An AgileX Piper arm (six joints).
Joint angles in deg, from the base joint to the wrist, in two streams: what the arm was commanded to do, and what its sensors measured. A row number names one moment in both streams.
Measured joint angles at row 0:
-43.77 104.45 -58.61 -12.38 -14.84 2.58
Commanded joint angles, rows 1 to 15:
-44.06 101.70 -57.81 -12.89 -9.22 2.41
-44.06 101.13 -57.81 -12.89 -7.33 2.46
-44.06 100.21 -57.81 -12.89 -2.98 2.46
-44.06 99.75 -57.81 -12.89 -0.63 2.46
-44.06 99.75 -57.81 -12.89 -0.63 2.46
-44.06 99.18 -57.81 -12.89 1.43 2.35
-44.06 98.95 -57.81 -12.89 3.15 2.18
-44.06 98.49 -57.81 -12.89 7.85 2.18
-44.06 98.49 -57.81 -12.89 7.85 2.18
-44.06 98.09 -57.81 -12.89 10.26 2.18
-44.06 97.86 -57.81 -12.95 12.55 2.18
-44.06 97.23 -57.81 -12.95 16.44 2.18
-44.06 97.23 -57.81 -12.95 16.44 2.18
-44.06 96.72 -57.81 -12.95 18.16 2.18
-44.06 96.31 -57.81 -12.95 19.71 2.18
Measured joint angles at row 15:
-43.83 97.98 -58.04 -12.38 14.78 2.58
